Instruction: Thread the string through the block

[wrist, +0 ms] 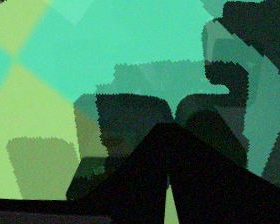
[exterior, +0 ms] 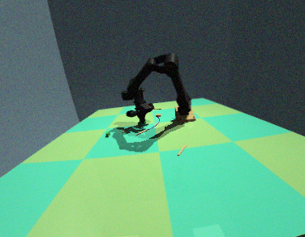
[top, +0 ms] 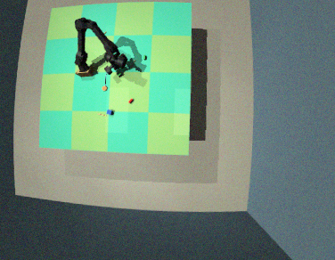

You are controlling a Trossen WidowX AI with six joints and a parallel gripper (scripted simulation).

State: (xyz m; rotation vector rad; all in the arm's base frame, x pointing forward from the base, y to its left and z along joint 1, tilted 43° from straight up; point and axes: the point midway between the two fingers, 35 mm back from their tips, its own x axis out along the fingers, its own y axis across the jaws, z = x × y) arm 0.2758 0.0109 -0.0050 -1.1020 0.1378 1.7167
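Right now the small green cylinder is 2 cm ahead of my gripper tip and 1 cm to the left of it. From my gripper tip the other things lie so: red piece (27 cm to the right, 9 cm ahead, 1 cm below); small dark piece (21 cm ahead, 8 cm to the left, 1 cm below); round button (15 cm to the right, 13 cm behind, 1 cm below).
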